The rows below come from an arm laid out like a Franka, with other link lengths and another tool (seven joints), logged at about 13 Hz.
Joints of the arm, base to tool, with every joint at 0 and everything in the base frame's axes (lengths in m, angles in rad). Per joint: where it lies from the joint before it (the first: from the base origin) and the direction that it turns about. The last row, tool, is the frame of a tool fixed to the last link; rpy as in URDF.
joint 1: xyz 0 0 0.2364 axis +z
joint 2: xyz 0 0 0 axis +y
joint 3: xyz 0 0 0.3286 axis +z
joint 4: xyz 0.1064 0 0 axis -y
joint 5: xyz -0.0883 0 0.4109 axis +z
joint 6: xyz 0 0 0 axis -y
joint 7: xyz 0.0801 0 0 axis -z
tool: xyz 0.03 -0.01 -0.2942 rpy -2.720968 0 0.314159
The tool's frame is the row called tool.
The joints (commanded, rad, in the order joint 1, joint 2, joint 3, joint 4, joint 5, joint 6, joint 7), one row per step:
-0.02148, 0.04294, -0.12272, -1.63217, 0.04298, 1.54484, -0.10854
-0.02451, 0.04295, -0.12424, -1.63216, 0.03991, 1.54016, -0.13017
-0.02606, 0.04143, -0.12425, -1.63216, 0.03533, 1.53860, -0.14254
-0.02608, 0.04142, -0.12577, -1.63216, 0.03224, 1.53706, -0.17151
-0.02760, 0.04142, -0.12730, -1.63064, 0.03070, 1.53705, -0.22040
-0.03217, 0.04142, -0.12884, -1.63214, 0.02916, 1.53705, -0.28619
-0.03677, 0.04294, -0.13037, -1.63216, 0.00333, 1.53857, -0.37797
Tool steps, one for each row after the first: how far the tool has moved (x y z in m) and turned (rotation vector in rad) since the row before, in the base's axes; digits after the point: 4 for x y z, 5 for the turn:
-0.0017, -0.0028, -0.0003, 0.00032, 0.00388, 0.01737
-0.0008, -0.0018, 0.0008, -0.00272, 0.00006, 0.01121
-0.0005, -0.0009, -0.0001, 0.00088, 0.00057, 0.02751
0.0005, -0.0009, 0.0008, 0.00452, -0.00353, 0.04554
-0.0005, -0.0020, -0.0007, 0.00717, -0.00127, 0.05921
-0.0008, -0.0085, -0.0009, -0.01346, 0.00123, 0.08744

